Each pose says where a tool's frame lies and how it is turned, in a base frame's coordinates. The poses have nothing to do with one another.
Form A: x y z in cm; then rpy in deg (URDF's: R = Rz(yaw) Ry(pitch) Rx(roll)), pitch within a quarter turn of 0, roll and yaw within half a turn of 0.
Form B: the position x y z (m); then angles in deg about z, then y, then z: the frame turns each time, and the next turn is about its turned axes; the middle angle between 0 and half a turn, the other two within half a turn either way. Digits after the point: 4 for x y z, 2 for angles.
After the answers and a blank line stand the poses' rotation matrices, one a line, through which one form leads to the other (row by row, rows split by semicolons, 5 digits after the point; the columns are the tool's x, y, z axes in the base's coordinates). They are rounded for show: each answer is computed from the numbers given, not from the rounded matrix.
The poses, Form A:
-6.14, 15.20, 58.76, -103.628, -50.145, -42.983
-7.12, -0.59, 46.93, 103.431, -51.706, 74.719
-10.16, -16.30, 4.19, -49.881, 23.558, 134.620
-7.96, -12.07, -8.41, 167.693, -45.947, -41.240
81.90, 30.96, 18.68, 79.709, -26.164, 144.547
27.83, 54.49, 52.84, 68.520, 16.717, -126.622
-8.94, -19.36, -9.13, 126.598, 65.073, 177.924
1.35, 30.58, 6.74, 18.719, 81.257, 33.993
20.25, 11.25, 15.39, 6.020, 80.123, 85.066
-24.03, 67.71, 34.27, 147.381, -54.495, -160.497
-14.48, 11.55, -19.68, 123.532, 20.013, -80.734
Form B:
-0.0614, 0.1520, 0.5876, 36.47, 98.68, -140.95
-0.0712, -0.0059, 0.4693, -4.67, 98.28, 142.48
-0.1016, -0.1630, 0.0419, -153.99, 53.80, -60.31
-0.0796, -0.1207, -0.0841, -58.13, 132.79, 168.35
0.8190, 0.3096, 0.1868, 49.97, 80.77, 116.53
0.2783, 0.5449, 0.5284, 149.84, 69.47, 72.11
-0.0894, -0.1936, -0.0913, 53.97, 104.55, 20.46
0.0135, 0.3058, 0.0674, 15.07, 81.72, 2.83
0.2025, 0.1125, 0.1539, 78.96, 80.18, 1.05
-0.2403, 0.6771, 0.3427, 161.33, 119.29, 158.96
-0.1448, 0.1155, -0.1968, 176.49, 121.27, 66.40

0.46882 0.38514 0.79491; -0.43692 -0.68101 0.58764; 0.76767 -0.62280 -0.15099
0.16332 0.02287 0.98631; 0.59779 -0.79760 -0.08049; 0.78484 0.60275 -0.14394
-0.64386 -0.24398 -0.72520; 0.65246 -0.67016 -0.35382; -0.39968 -0.70097 0.59067
0.52285 -0.75926 0.38750; -0.45837 -0.63369 -0.62317; 0.71870 0.14821 -0.67934
-0.73112 0.24979 0.63487; 0.52060 -0.39717 0.75580; 0.44094 0.88310 0.16034
-0.57132 0.13422 -0.80968; -0.76867 -0.43326 0.47057; -0.28764 0.89122 0.35070
-0.42119 -0.70598 0.56939; 0.01527 0.62218 0.78273; -0.90685 0.33837 -0.25128
0.12603 -0.26653 0.95555; 0.08498 0.96259 0.25728; -0.98838 0.04878 0.14396
0.01475 -0.98191 0.18875; 0.17090 0.18847 0.96709; -0.98518 0.01799 0.17059
-0.54745 0.13245 -0.82629; -0.19390 0.94045 0.27921; 0.81406 0.31307 -0.48917
0.15130 -0.49926 -0.85314; -0.92735 -0.37050 0.05236; -0.34223 0.78324 -0.51905

